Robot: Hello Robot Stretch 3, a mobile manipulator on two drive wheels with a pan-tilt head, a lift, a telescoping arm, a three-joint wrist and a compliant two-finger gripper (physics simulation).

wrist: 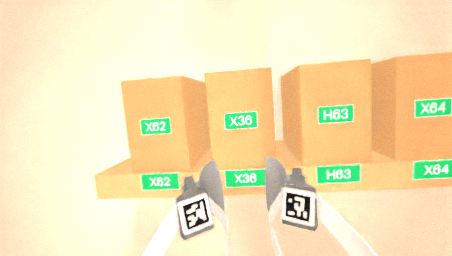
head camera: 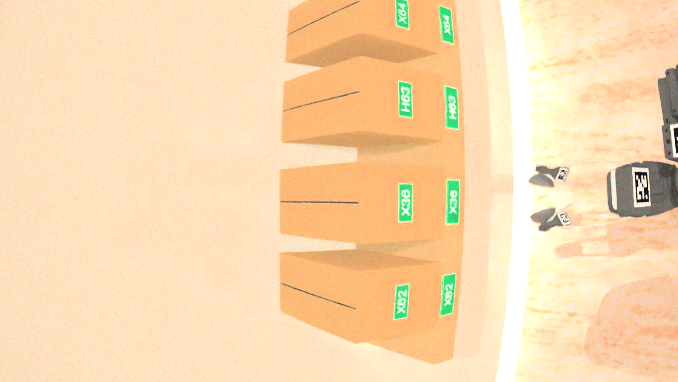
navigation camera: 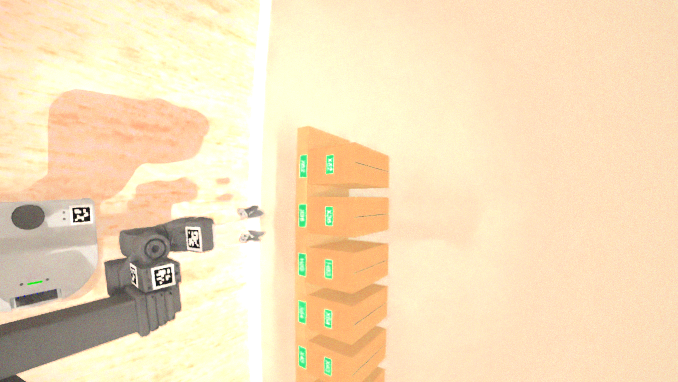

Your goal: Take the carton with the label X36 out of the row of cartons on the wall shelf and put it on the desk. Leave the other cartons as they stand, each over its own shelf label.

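Frame: origin at the robot's base, x ahead, y left, z up, level; metres.
Seen in the pictures: gripper, fingertip midpoint: (head camera: 531, 199) (navigation camera: 262, 222); robot's base, link origin: (navigation camera: 29, 215).
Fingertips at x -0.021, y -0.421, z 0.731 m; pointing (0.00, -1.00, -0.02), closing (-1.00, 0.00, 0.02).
Observation:
Offsets run from my fingertips to a thing's middle. Level surfaces: height alone.
The carton X36 @[0.022 m up, 0.018 m back, 0.365 m right] (head camera: 381, 202) (navigation camera: 350, 217) (wrist: 240, 95) stands upright in the row on the wall shelf (head camera: 452, 155) (navigation camera: 302, 191) (wrist: 116, 187), over its own X36 shelf label, with a narrow gap on each side. My gripper (head camera: 543, 198) (navigation camera: 257, 224) (wrist: 242, 177) is open and empty. It is in front of the shelf, apart from the carton. In the wrist view its fingertips show on either side of the X36 shelf label, below the middle of the carton's face. The desk does not show in these views.
Carton X62 @[0.022 m up, 0.140 m ahead, 0.378 m right] (head camera: 372, 305) (navigation camera: 345, 172) (wrist: 155, 100) stands on one side of X36, at the shelf's end. Carton H63 @[0.022 m up, 0.186 m back, 0.352 m right] (head camera: 381, 112) (navigation camera: 345, 265) (wrist: 335, 85) stands on the other, then carton X64 @[0.022 m up, 0.347 m back, 0.340 m right] (head camera: 377, 22) (wrist: 425, 80). My arm (navigation camera: 75, 325) extends over the floor @[0.730 m down] (navigation camera: 150, 40).

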